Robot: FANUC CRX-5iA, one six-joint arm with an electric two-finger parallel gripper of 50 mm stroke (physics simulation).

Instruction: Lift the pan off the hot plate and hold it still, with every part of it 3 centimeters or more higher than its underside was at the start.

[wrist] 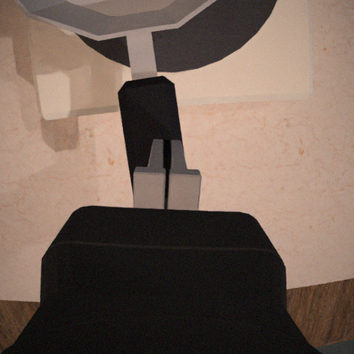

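The grey pan (117,26) shows in part at the top left, over the dark round disc (200,55) of the cream hot plate (265,85). Its light metal neck runs down to a black handle (147,110), which points toward me and leans slightly. My gripper (165,157) is shut, with its two fingers pressed together and nothing between them. The fingers overlap the lower right part of the handle in the view and hide some of it; they lie in front of it, not around it. The handle's near end is hidden behind the fingers and gripper body.
A cream raised part (55,92) stands at the hot plate's near left corner, with shadows beside it. The pale speckled table top (250,165) lies below and around the hot plate. Its near edge shows low in view, with brown wood (320,310) beyond it.
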